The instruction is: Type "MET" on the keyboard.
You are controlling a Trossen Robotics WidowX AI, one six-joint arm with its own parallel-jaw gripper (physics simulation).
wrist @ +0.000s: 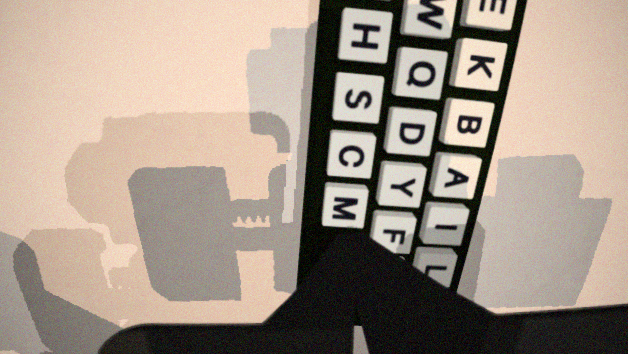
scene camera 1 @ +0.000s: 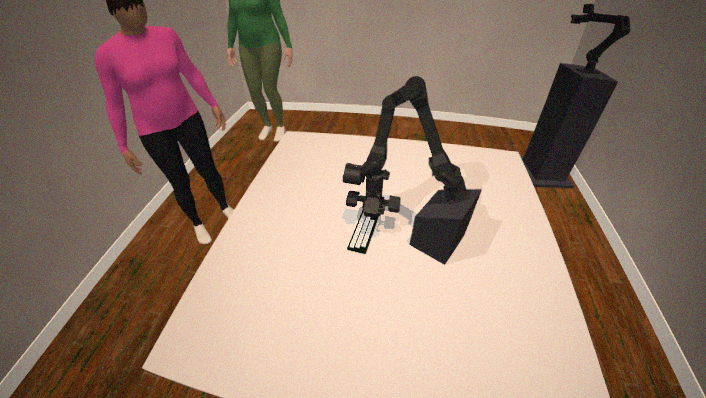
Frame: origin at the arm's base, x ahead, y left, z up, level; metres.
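Where they show: gripper, fingertip midpoint: (wrist: pixel 350 246) (scene camera 1: pixel 372 217); arm's base, link origin: (scene camera 1: pixel 458 196).
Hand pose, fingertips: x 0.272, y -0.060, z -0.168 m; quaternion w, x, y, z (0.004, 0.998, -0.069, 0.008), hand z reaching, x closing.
Each offset is from my fingertips to the top centre of the thing. "spot": to the spot under its first point. Level surfaces: height alone.
The black keyboard (scene camera 1: pixel 357 250) (wrist: pixel 309 250) with white letter keys lies flat on the pale mat. In the wrist view the M key @(0.008 m left, 0.001 m ahead, 0.012 m down) (wrist: pixel 345 206) shows whole at the lower end of its left row. The E key @(spot: 0.064 m left, 0.053 m ahead, 0.012 m down) (wrist: pixel 489 12) is cut by the top edge, in the right row. The T key does not show in the wrist view. My gripper (scene camera 1: pixel 369 215) (wrist: pixel 350 246) is shut and empty, pointing down over the far end of the keyboard. Its tips appear just below the M key and cover part of the F key @(0.006 m right, 0.017 m ahead, 0.012 m down) (wrist: pixel 394 232). Whether they touch the keyboard cannot be told.
The arm's dark base block (scene camera 1: pixel 440 225) stands on the pale mat @(0.030 m down) (scene camera 1: pixel 350 320), right of the keyboard. A person in pink (scene camera 1: pixel 155 75) stands at the left, and one in green (scene camera 1: pixel 257 30) at the back left. Another arm (scene camera 1: pixel 610 40) stands on a dark pedestal (scene camera 1: pixel 570 120) at the back right.
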